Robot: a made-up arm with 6 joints. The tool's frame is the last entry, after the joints.
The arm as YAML. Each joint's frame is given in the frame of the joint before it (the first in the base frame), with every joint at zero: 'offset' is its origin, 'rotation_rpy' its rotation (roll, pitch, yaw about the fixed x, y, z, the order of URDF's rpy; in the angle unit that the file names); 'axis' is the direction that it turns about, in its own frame. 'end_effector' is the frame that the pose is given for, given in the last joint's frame.
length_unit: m
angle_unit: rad
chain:
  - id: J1
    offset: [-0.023, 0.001, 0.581]
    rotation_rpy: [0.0, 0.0, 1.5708]
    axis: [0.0, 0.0, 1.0]
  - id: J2
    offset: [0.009, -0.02, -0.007]
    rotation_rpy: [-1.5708, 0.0, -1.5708]
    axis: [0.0, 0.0, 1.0]
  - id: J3
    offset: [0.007, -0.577, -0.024]
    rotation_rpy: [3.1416, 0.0, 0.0]
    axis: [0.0, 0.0, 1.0]
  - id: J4
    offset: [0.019, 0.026, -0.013]
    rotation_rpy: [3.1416, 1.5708, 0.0]
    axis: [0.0, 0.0, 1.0]
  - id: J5
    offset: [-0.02, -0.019, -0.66]
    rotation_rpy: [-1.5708, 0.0, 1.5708]
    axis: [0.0, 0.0, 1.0]
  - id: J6
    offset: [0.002, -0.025, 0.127]
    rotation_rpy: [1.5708, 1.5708, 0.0]
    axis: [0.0, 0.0, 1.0]
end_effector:
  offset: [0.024, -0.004, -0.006]
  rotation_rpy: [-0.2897, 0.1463, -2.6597]
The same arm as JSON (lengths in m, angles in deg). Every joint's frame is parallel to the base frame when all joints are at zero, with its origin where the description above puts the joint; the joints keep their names.
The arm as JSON. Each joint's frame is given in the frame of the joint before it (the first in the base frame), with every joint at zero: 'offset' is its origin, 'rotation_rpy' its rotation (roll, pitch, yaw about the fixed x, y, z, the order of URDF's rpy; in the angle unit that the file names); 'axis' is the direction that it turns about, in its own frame. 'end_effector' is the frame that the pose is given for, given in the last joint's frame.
{"length_unit": "m", "angle_unit": "deg", "chain": [{"id": "J1", "offset": [-0.023, 0.001, 0.581], "rotation_rpy": [0.0, 0.0, 0.0], "axis": [0.0, 0.0, 1.0]}, {"id": "J2", "offset": [0.02, 0.009, -0.007], "rotation_rpy": [0.0, 0.0, 0.0], "axis": [0.0, 1.0, 0.0]}, {"id": "J3", "offset": [0.007, -0.024, 0.577], "rotation_rpy": [0.0, 0.0, 0.0], "axis": [0.0, -1.0, 0.0]}, {"id": "J4", "offset": [0.019, 0.013, 0.026], "rotation_rpy": [0.0, 0.0, 0.0], "axis": [-1.0, 0.0, 0.0]}, {"id": "J5", "offset": [0.66, -0.02, 0.019], "rotation_rpy": [0.0, 0.0, 0.0], "axis": [0.0, -1.0, 0.0]}, {"id": "J6", "offset": [-0.025, -0.127, -0.002], "rotation_rpy": [0.0, 0.0, 0.0], "axis": [-1.0, 0.0, 0.0]}], "end_effector": {"offset": [0.006, 0.024, 0.004], "rotation_rpy": [69.04, -27.29, -80.56]}}
